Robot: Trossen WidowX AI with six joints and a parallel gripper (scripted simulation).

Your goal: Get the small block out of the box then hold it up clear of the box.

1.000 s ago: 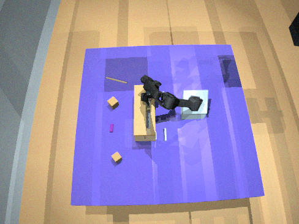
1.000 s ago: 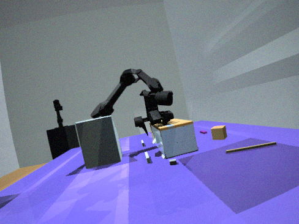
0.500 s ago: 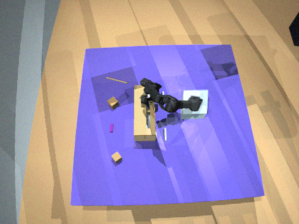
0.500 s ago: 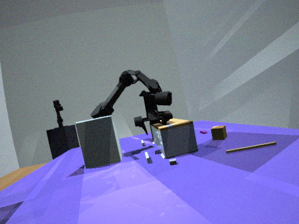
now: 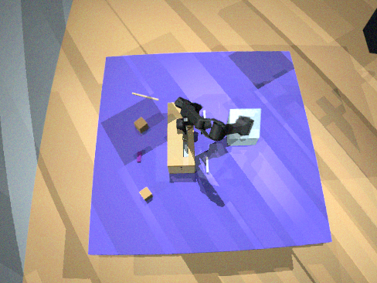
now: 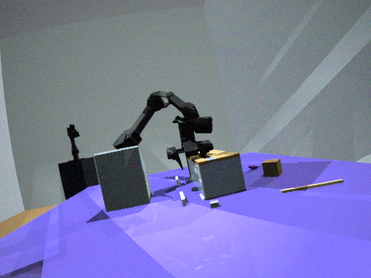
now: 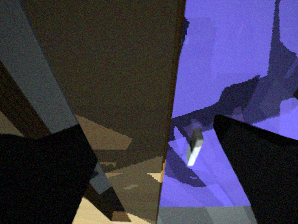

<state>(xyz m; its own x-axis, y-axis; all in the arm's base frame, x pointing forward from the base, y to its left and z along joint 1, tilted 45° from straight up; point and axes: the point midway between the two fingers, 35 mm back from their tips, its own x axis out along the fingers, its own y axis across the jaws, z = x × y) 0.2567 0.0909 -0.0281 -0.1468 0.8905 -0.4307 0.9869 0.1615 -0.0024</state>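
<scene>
Now: gripper tip 50 mm short of the tan block and 30 mm to the right of it. The rest, counted from my gripper tip: thin wooden stick 330 mm ahead, 280 mm to the right, 80 mm below; then box 30 mm ahead, 20 mm below, 10 mm to the left.
</scene>
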